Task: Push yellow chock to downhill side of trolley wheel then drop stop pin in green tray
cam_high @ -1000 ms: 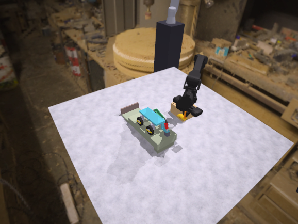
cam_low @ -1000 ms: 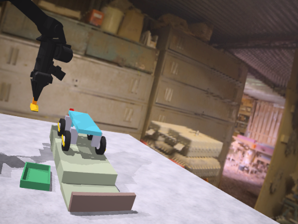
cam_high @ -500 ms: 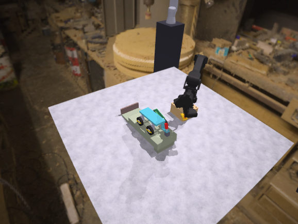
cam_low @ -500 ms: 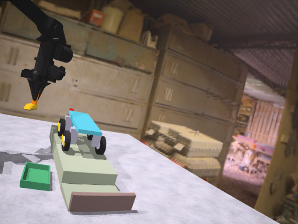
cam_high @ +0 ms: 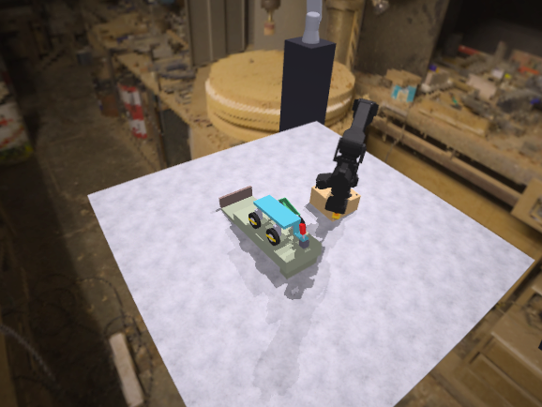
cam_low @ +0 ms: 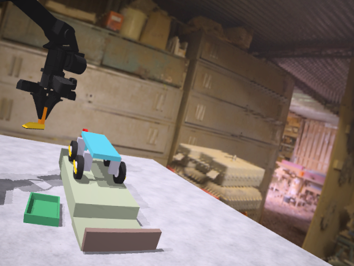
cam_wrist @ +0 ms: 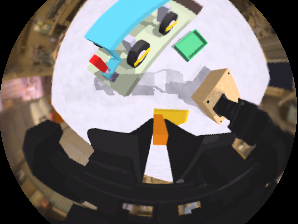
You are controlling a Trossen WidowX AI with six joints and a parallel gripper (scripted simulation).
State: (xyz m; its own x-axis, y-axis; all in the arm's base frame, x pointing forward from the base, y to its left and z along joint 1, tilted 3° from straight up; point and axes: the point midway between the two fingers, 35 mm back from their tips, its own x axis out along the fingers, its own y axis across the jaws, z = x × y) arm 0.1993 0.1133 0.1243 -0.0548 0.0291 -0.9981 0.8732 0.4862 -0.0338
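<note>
Right now the yellow chock is 2 cm behind my gripper tip, 1 cm to the right of it and 1 cm below it. Also, from my gripper tip: pale green ramp (15 cm to the right, 14 cm ahead, 13 cm below); red-headed stop pin (13 cm ahead, 4 cm below, 2 cm to the right); blue trolley (14 cm to the right, 14 cm ahead, 6 cm below).
</note>
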